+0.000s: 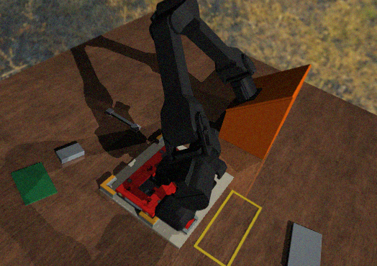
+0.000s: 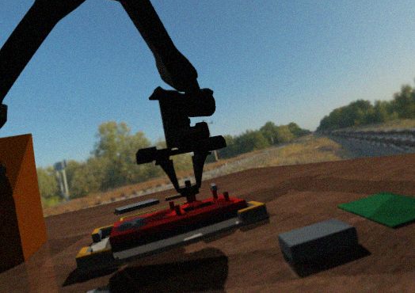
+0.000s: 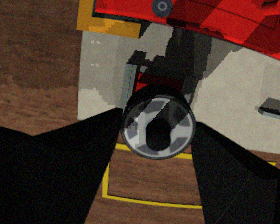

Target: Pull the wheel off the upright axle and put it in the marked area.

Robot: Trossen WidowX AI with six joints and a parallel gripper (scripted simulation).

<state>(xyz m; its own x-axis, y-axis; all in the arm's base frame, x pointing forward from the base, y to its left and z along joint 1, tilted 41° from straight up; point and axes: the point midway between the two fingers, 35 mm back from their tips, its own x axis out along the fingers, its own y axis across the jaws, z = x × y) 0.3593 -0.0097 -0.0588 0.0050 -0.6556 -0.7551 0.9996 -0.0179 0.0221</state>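
The wheel is right at my gripper tip. Round my gripper tip: black axle: 1 cm below; grey block: 2 cm ahead, 33 cm to the right, 3 cm below; green patch: 13 cm ahead, 33 cm to the right, 4 cm below.
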